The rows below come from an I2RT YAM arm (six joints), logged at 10 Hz.
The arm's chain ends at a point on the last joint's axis. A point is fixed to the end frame.
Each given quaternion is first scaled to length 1.
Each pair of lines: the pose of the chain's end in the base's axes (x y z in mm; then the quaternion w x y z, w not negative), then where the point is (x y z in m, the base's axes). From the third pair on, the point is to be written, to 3 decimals.
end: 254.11 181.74 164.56 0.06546 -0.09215 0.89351 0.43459
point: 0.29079 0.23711 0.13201
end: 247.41 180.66 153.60 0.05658 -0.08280 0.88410 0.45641
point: 0.28349 0.23736 0.12269
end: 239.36 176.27 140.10 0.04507 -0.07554 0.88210 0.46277
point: 0.275 0.233 0.109
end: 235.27 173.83 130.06 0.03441 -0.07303 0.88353 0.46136
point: 0.270 0.231 0.098
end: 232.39 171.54 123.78 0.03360 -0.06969 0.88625 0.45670
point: 0.267 0.228 0.091
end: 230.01 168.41 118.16 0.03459 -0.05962 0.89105 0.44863
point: 0.265 0.224 0.084
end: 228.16 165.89 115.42 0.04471 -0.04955 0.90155 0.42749
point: 0.266 0.218 0.079
